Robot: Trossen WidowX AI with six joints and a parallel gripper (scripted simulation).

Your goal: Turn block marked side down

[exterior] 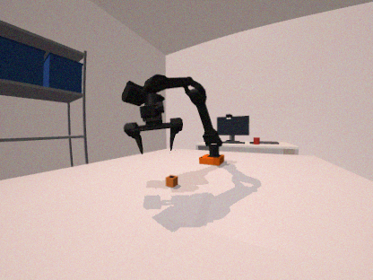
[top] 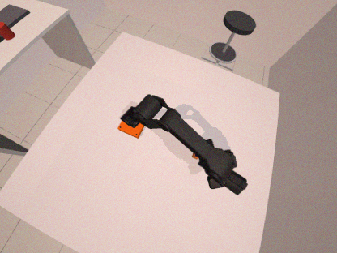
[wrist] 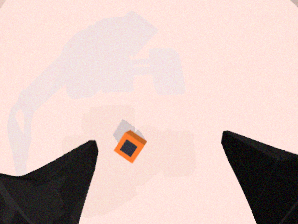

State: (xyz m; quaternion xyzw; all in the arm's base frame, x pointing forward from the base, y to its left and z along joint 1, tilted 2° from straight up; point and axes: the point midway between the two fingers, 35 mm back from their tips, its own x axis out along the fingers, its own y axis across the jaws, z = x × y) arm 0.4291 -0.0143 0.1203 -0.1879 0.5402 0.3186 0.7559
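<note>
Right now my gripper tip is 50 mm past the orange block, 20 mm to the right of it and 100 mm above it.
</note>
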